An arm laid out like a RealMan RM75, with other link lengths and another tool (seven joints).
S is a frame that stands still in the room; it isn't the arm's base.
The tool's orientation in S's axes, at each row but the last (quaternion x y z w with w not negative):
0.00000, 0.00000, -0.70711, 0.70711
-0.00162, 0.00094, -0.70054, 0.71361
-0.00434, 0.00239, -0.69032, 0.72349
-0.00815, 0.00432, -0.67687, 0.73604
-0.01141, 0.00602, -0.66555, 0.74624
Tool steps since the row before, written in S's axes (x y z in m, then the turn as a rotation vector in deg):
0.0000, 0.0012, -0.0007, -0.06, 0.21, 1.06
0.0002, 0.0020, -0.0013, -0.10, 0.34, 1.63
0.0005, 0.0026, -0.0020, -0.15, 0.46, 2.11
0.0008, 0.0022, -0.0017, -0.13, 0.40, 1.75
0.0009, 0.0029, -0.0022, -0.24, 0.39, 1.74
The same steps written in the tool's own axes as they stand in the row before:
-0.0012, 0.0000, -0.0007, -0.21, -0.06, 1.06
-0.0020, 0.0002, -0.0013, -0.34, -0.10, 1.63
-0.0026, 0.0006, -0.0020, -0.46, -0.15, 2.11
-0.0021, 0.0010, -0.0017, -0.40, -0.13, 1.75
-0.0028, 0.0013, -0.0022, -0.40, -0.24, 1.74

